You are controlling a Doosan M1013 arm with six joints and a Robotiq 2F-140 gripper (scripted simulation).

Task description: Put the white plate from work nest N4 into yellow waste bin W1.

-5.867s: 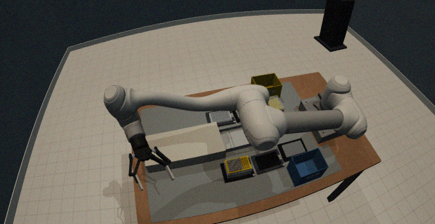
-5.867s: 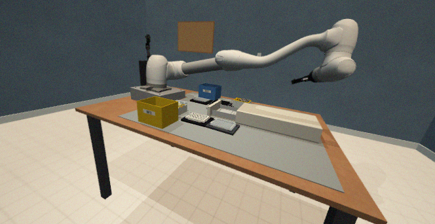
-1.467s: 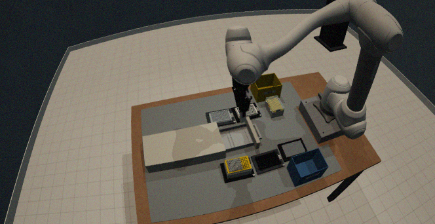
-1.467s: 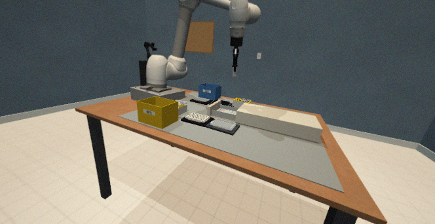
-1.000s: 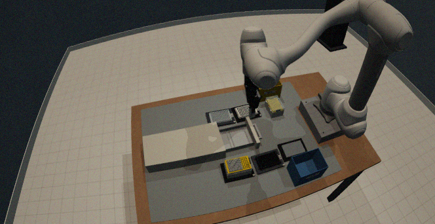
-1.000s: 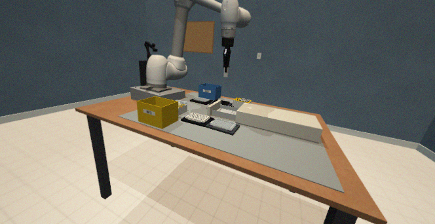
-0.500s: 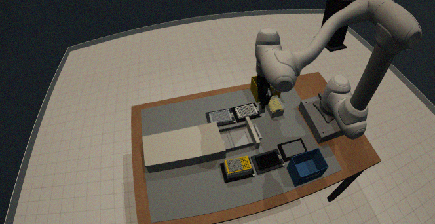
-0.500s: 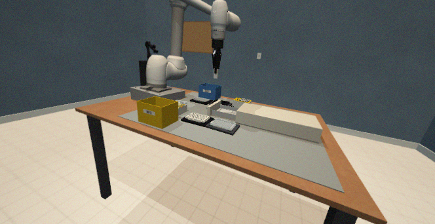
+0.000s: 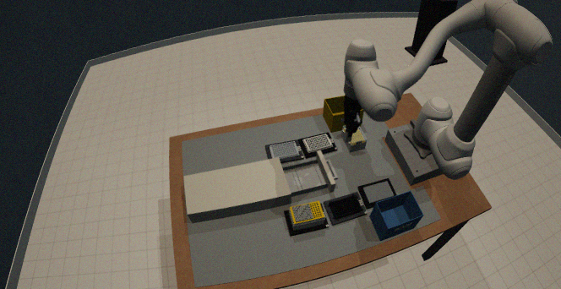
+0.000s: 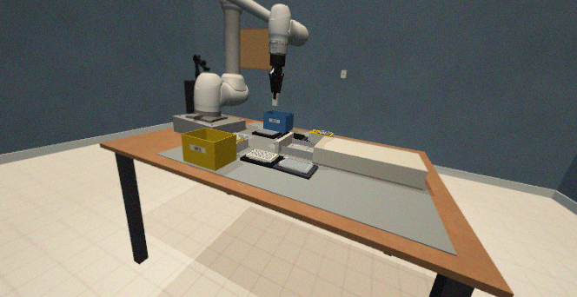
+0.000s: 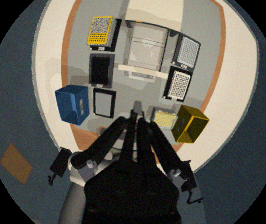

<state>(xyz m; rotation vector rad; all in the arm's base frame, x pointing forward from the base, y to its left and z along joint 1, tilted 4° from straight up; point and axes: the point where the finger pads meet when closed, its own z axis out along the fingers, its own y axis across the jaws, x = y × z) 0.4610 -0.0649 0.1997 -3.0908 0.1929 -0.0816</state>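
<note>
Now: the white plate 240 mm below my hand, 200 mm to the right of it and 30 mm ahead of it. Also, from my hand: black plate (240 mm below, 180 mm to the left, 70 mm ahead); yellow rack (240 mm ahead, 200 mm below, 160 mm to the left); black nest (250 mm below, 200 mm to the right, 30 mm ahead).
</note>
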